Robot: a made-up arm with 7 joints.
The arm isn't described. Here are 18 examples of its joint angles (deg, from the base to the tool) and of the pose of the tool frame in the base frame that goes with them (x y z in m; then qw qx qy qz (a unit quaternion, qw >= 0)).
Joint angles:
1: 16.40 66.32 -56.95 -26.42 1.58 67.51 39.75
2: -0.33 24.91 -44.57 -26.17 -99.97 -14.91 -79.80
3: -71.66 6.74 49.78 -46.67 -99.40 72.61 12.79
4: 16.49 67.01 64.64 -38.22 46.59 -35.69 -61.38
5: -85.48 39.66 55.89 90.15 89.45 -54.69 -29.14
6: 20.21 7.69 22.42 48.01 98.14 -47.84 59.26
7: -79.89 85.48 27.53 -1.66 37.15 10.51 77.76
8: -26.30 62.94 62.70 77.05 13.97 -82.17 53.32
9: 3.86 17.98 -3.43 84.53 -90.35 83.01 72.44
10: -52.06 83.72 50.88 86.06 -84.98 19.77 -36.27
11: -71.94 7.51 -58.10 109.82 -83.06 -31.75 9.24
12: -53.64 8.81 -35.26 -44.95 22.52 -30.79 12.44
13: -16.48 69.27 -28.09 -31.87 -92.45 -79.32 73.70
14: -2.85 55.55 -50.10 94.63 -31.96 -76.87 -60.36
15: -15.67 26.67 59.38 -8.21 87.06 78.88 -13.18
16: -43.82 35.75 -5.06 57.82 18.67 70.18 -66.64
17: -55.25 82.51 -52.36 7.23 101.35 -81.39 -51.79
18: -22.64 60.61 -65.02 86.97 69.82 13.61 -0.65
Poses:
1: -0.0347 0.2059 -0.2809 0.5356 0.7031 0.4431 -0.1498
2: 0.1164 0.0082 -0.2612 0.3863 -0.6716 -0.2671 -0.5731
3: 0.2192 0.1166 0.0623 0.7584 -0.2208 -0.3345 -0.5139
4: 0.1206 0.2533 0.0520 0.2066 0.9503 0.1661 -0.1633
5: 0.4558 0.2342 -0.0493 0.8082 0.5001 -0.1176 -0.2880
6: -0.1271 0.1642 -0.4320 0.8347 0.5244 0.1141 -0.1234
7: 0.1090 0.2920 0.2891 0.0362 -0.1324 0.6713 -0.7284
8: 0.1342 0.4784 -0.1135 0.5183 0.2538 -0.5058 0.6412
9: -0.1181 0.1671 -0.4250 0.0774 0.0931 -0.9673 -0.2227
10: 0.1713 0.5234 0.0055 0.7481 -0.4722 -0.4511 0.1180
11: 0.4162 0.1108 -0.2475 0.9688 0.0112 0.0559 0.2413
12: 0.1719 -0.0586 -0.0114 0.5012 -0.0384 -0.8263 -0.2542
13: 0.2113 0.1987 -0.0983 0.7046 -0.5798 -0.0972 0.3974
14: -0.0057 0.4380 -0.2624 0.6455 0.2796 0.4851 -0.5195
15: 0.0942 0.3631 -0.1342 0.3463 0.2432 0.4548 0.7836
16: 0.3066 0.2975 -0.2767 0.6364 -0.1065 0.7606 -0.0713
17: 0.2907 0.2894 -0.0981 0.4538 -0.6146 -0.2738 0.5844
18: 0.1024 0.4792 -0.2415 0.1236 -0.8038 -0.5028 0.2928
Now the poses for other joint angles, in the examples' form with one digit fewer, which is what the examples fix.
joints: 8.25 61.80 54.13 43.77 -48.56 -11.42 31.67
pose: 0.046 0.517 -0.089 0.665 0.061 -0.099 0.738
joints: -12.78 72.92 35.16 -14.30 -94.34 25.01 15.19
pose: 0.228 0.300 0.049 0.989 -0.135 -0.063 -0.010
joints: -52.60 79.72 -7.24 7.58 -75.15 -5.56 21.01
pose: 0.319 0.289 0.102 0.950 -0.036 -0.287 0.114
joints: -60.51 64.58 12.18 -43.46 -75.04 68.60 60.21
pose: 0.221 0.138 0.101 0.950 0.206 -0.170 0.162
